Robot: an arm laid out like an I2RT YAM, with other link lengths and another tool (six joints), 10 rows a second.
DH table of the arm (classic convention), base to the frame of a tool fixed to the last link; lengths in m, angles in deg. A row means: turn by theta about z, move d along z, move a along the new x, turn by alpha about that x. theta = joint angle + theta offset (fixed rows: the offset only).
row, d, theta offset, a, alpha
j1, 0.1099, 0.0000, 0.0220, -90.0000
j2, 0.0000, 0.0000, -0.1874, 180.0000
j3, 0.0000, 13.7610, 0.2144, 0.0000
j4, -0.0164, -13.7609, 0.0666, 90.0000
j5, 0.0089, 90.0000, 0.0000, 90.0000
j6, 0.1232, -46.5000, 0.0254, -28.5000
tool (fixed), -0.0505, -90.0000, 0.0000, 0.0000
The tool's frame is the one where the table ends.
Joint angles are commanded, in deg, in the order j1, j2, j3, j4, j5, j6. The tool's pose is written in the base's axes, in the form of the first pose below.
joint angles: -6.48, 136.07, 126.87, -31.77, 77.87, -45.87
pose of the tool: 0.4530, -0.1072, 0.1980; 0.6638, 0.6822, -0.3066; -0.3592, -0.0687, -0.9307; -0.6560, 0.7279, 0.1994
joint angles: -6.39, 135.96, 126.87, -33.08, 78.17, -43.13
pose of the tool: 0.4512, -0.1067, 0.1987; 0.6774, 0.6623, -0.3200; -0.3645, -0.0755, -0.9281; -0.6389, 0.7454, 0.1903
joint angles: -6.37, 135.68, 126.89, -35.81, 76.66, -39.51
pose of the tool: 0.4492, -0.1056, 0.1976; 0.6951, 0.6464, -0.3145; -0.3412, -0.0883, -0.9358; -0.6327, 0.7578, 0.1592
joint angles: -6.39, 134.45, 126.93, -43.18, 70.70, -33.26
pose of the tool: 0.4437, -0.1017, 0.1942; 0.7149, 0.6446, -0.2709; -0.2456, -0.1313, -0.9604; -0.6547, 0.7531, 0.0644
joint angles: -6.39, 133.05, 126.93, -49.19, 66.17, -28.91
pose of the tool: 0.4369, -0.0981, 0.1941; 0.7196, 0.6491, -0.2465; -0.1740, -0.1751, -0.9690; -0.6722, 0.7403, -0.0130
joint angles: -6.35, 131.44, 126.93, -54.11, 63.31, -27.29
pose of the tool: 0.4293, -0.0949, 0.1971; 0.7040, 0.6718, -0.2302; -0.1259, -0.2009, -0.9715; -0.6989, 0.7129, -0.0569
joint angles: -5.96, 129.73, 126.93, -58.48, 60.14, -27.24
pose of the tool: 0.4224, -0.0883, 0.2005; 0.6785, 0.7068, -0.2001; -0.0646, -0.2140, -0.9747; -0.7318, 0.6743, -0.0995
